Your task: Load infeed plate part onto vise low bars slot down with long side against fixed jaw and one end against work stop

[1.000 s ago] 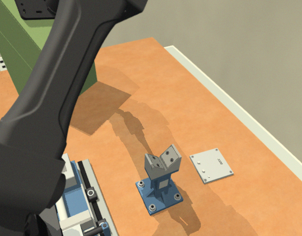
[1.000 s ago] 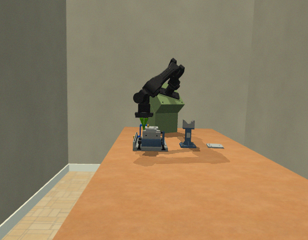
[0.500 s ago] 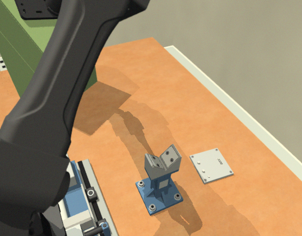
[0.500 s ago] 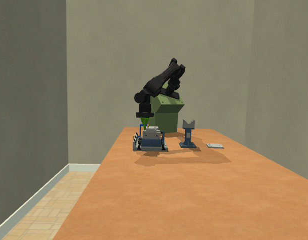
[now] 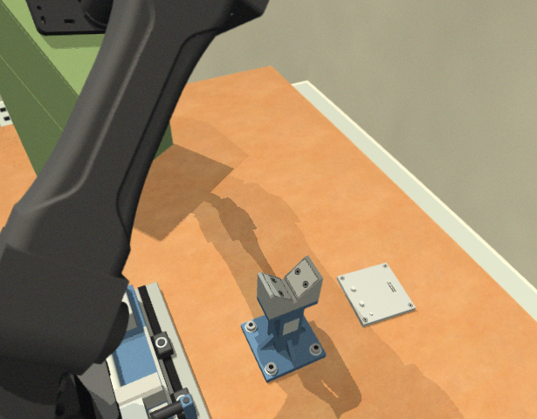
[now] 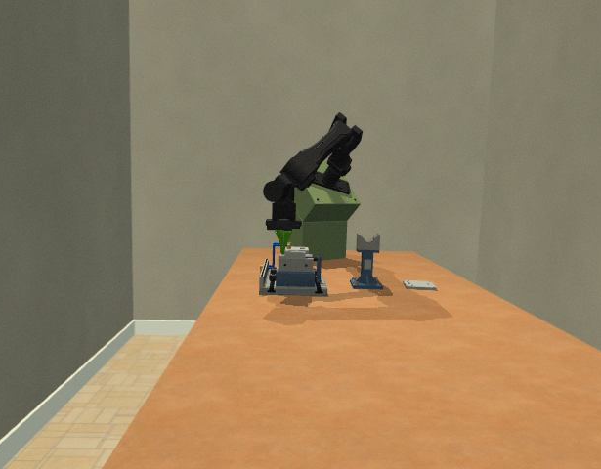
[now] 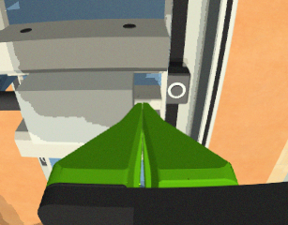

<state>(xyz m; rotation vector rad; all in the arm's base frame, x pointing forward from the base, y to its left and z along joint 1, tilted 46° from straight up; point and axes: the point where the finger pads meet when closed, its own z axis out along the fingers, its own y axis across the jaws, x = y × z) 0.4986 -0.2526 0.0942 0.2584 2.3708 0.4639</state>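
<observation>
Now: hand 30 mm to the right of the grey part and 20 mm above it. From my hand the other things lie so: fixed jaw: 30 mm to the left, 30 mm below, 30 mm ahead; moving jaw: 40 mm to the left, 30 mm below, 30 mm behind; work stop: 80 mm to the left, 20 mm below, 10 mm ahead.
</observation>
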